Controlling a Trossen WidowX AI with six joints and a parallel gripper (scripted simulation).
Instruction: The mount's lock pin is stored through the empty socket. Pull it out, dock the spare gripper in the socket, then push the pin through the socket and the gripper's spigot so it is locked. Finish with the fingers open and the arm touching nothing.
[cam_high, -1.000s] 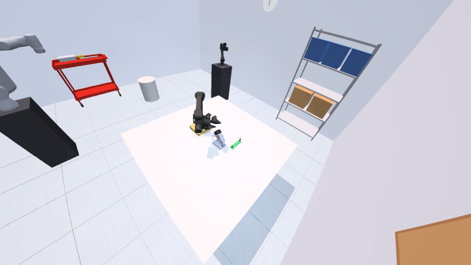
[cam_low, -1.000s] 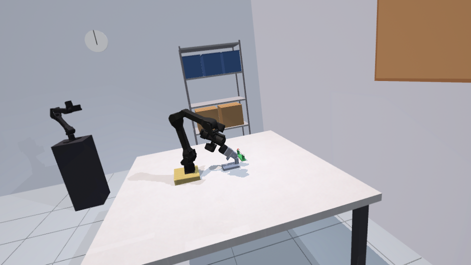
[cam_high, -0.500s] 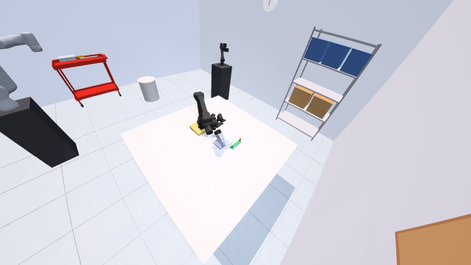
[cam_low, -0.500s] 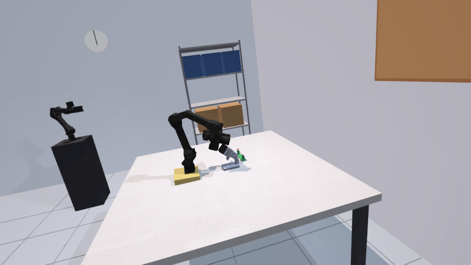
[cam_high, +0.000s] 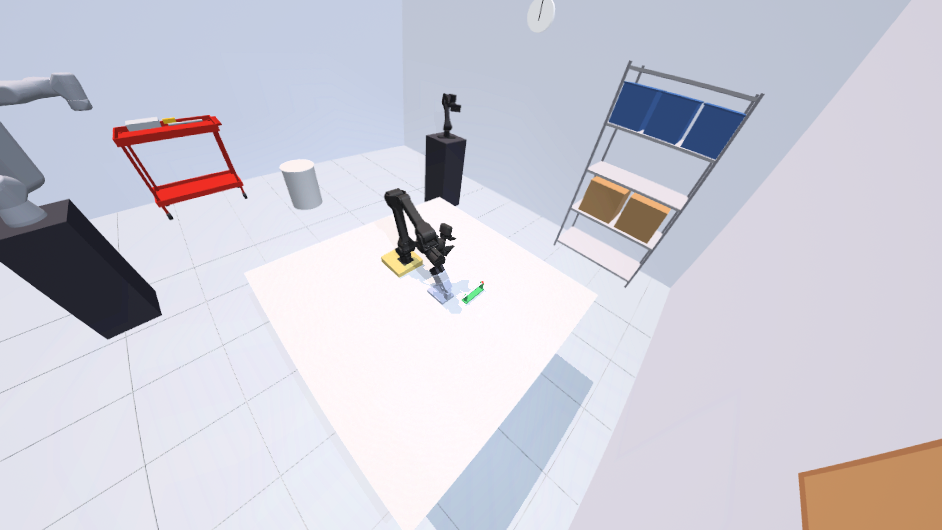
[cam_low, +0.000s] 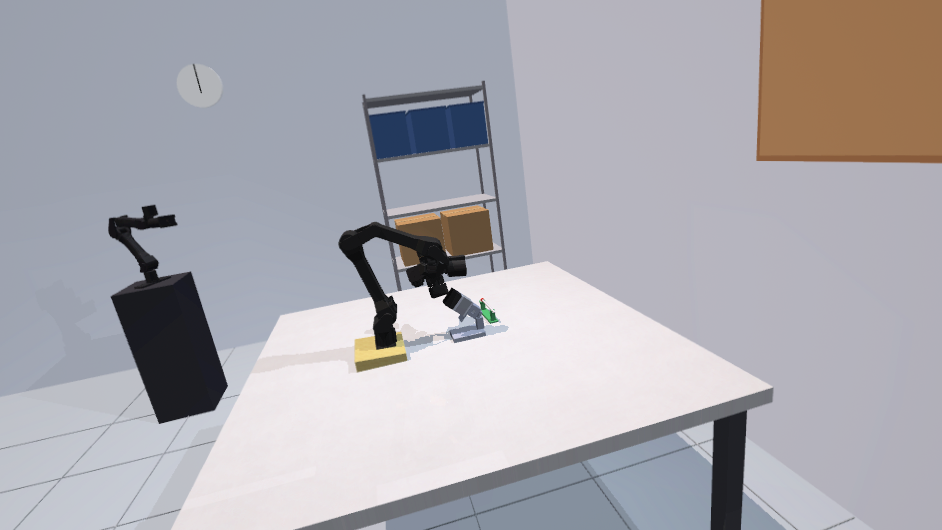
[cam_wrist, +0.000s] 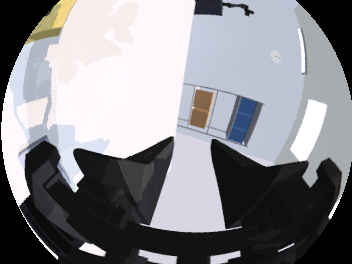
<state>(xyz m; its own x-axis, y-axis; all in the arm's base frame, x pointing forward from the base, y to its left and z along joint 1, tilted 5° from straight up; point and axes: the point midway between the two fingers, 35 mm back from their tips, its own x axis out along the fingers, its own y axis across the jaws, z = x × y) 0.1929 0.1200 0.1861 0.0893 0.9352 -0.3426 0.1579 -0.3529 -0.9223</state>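
Right now the green cradle is 180 mm below my gripper tip, 180 mm ahead of it and 30 mm to the right of it. Also, from my gripper tip: grey mount 150 mm to the right, 150 mm below, 90 mm ahead; then spare gripper 150 mm to the right, 90 mm below, 60 mm ahead.
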